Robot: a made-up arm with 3 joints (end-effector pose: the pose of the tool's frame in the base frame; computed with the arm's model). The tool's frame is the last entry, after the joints.
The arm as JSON. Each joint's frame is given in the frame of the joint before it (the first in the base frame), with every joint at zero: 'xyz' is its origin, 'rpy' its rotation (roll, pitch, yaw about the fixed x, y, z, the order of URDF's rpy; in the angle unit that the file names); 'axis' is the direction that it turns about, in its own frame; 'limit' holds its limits. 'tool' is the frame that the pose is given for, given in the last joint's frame.
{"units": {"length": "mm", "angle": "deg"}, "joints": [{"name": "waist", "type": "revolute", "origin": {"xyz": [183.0, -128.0, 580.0], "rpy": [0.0, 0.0, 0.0]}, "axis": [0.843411, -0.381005, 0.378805], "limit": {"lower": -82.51, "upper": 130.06}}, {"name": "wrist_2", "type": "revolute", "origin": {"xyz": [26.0, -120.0, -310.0], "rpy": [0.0, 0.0, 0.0]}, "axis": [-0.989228, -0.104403, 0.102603], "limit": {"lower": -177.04, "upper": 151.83}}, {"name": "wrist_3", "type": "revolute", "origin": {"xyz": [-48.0, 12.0, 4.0], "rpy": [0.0, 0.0, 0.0]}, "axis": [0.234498, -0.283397, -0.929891], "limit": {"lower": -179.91, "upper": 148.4}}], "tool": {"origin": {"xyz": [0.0, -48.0, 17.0], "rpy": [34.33, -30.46, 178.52]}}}
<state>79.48 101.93 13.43</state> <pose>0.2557 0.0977 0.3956 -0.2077 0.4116 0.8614 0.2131</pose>
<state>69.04 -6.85 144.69</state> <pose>0.2271 0.1117 0.3621 0.4620 -0.6539 0.3974 0.4483</pose>
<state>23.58 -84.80 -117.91</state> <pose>0.2673 -0.1461 0.2937 0.5289 -0.0308 -0.5398 0.6542</pose>
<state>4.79 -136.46 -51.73</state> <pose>0.2083 -0.2313 0.2382 0.2187 0.6059 -0.6719 0.3656</pose>
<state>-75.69 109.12 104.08</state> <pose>-0.0847 -0.3735 0.6188 -0.3548 0.8838 0.2803 0.1199</pose>
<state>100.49 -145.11 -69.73</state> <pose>0.2958 0.2004 0.5127 0.4954 0.7819 0.1225 0.3579</pose>
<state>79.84 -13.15 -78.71</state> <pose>0.3107 0.1143 0.4282 0.4825 -0.1582 -0.6021 0.6162</pose>
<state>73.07 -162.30 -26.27</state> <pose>0.2834 0.1337 0.3685 0.1199 0.8827 0.0923 0.4448</pose>
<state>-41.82 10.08 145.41</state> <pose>0.0111 -0.3434 0.3734 -0.2279 -0.0145 0.4474 0.8647</pose>
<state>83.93 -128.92 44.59</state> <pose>0.2462 0.1420 0.3816 -0.4069 0.7167 0.0066 0.5663</pose>
